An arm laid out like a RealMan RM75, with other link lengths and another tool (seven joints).
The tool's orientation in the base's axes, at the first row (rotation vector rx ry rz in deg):
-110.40, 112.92, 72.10
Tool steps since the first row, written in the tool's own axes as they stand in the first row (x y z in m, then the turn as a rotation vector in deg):
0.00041, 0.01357, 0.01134, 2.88, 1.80, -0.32
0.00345, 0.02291, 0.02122, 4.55, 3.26, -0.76
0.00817, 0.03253, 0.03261, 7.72, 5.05, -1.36
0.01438, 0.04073, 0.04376, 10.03, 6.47, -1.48
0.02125, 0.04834, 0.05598, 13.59, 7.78, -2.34
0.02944, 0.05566, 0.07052, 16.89, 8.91, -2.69
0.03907, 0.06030, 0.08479, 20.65, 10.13, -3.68
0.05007, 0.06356, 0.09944, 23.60, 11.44, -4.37
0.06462, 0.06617, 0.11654, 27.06, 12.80, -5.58
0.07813, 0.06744, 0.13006, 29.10, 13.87, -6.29
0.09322, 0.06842, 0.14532, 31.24, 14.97, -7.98
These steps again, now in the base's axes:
-0.01705, 0.00455, -0.00127, -1.96, -2.71, -0.68
-0.03024, 0.00681, -0.00514, -3.35, -4.49, -0.71
-0.04467, 0.00863, -0.01087, -5.23, -7.60, -1.38
-0.05804, 0.00936, -0.01800, -6.84, -9.68, -2.02
-0.07151, 0.01032, -0.02650, -8.26, -13.17, -2.98
-0.08602, 0.01170, -0.03743, -9.71, -16.13, -4.20
-0.09835, 0.01221, -0.05030, -11.02, -19.84, -5.24
-0.10990, 0.01208, -0.06489, -12.40, -22.75, -5.95
-0.12267, 0.01079, -0.08350, -13.69, -26.39, -6.60
-0.13245, 0.00832, -0.09978, -14.68, -28.57, -6.86
-0.14306, 0.00573, -0.11828, -15.27, -31.43, -6.53

